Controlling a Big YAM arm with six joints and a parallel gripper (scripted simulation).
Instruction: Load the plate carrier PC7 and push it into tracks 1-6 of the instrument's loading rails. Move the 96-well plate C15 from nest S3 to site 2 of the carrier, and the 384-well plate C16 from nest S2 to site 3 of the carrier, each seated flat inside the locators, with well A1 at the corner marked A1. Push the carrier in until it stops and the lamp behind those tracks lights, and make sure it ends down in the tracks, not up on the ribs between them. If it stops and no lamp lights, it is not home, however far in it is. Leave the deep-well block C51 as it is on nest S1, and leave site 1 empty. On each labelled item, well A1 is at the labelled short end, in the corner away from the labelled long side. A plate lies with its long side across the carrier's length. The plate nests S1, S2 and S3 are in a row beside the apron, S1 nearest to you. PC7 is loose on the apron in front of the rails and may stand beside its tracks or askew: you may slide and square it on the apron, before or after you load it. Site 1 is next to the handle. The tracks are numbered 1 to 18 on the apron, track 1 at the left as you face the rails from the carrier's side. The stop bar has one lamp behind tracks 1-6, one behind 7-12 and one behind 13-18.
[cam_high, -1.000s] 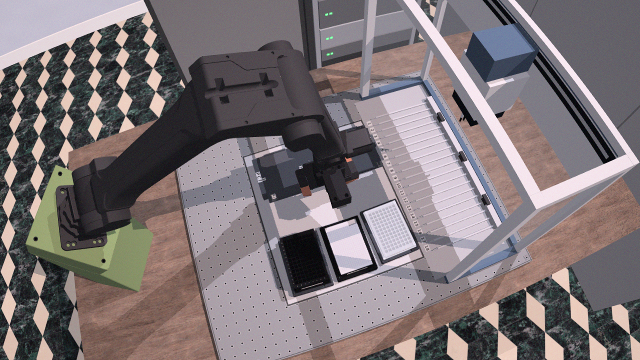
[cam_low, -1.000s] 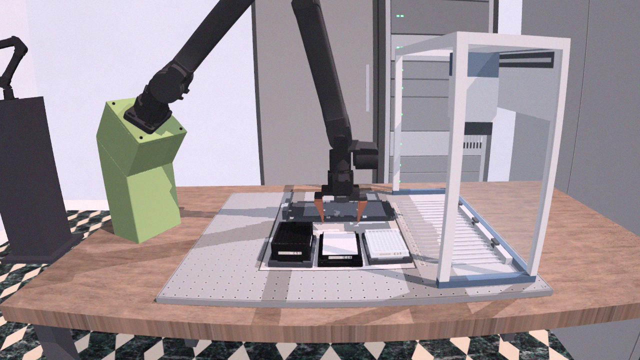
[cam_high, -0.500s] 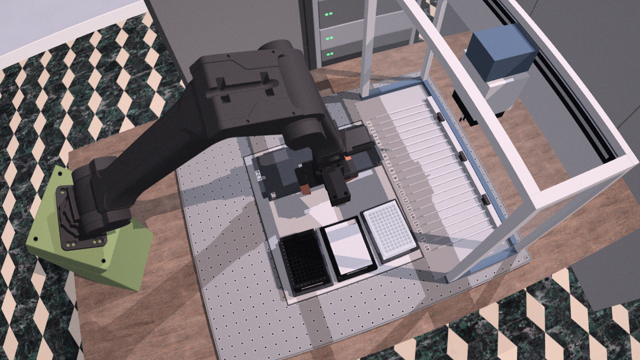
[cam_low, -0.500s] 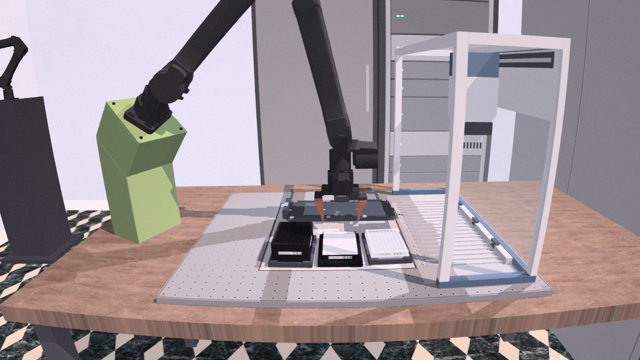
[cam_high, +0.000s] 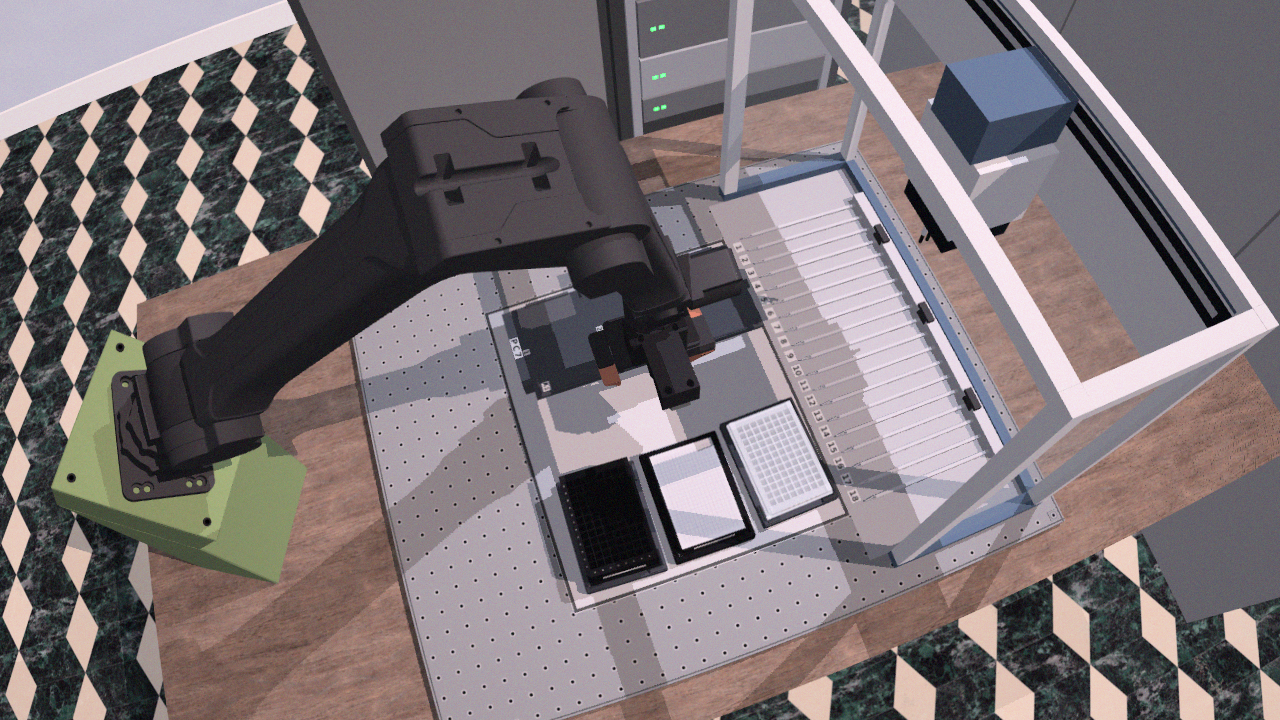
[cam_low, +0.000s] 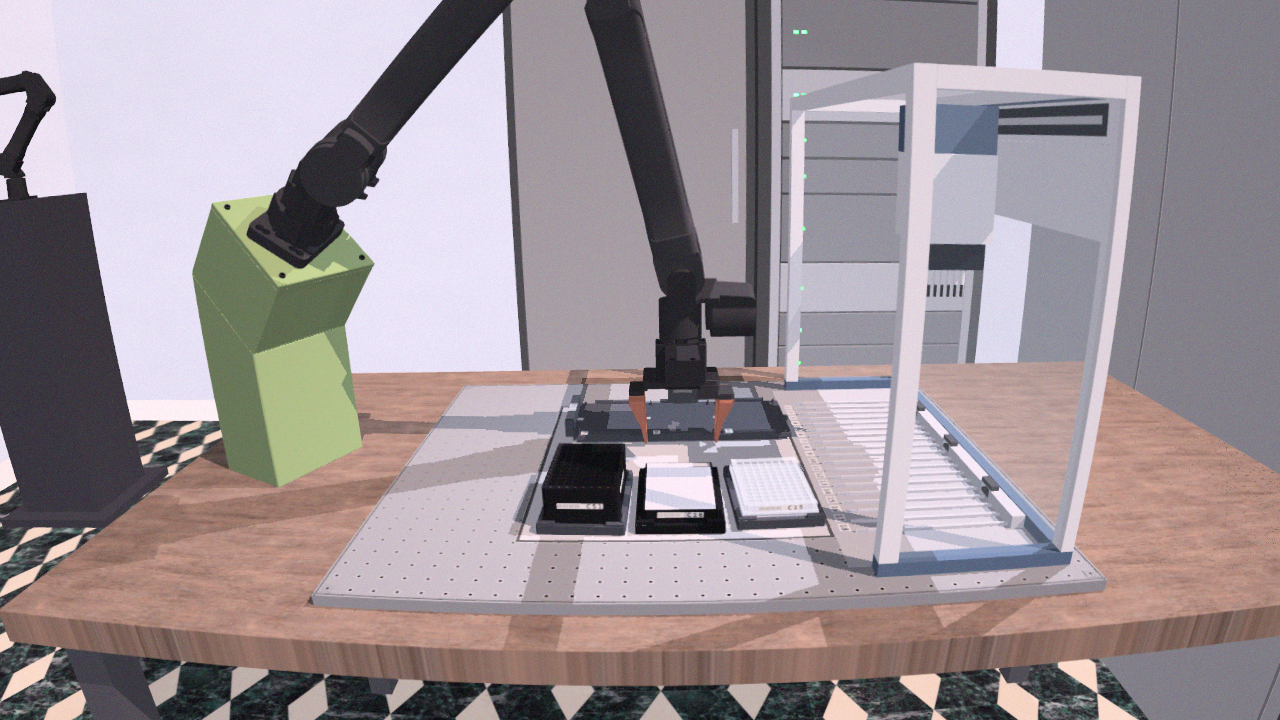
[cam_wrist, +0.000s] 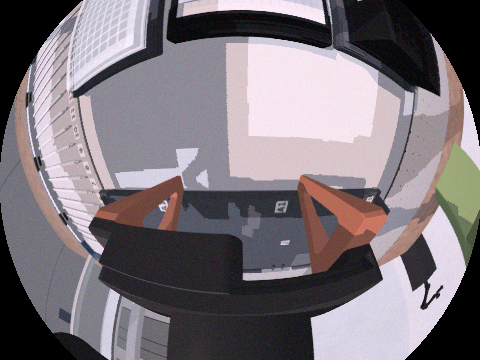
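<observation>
Right now the nest S2 is 20 mm behind my hand, 180 mm to the right of it and 10 mm below it. Round my hand: white 96-well plate C15: 90 mm ahead, 180 mm to the right; dark carrier PC7: 10 mm ahead, 80 mm to the left; nest S3: 90 mm ahead, 180 mm to the right, 10 mm below.
</observation>
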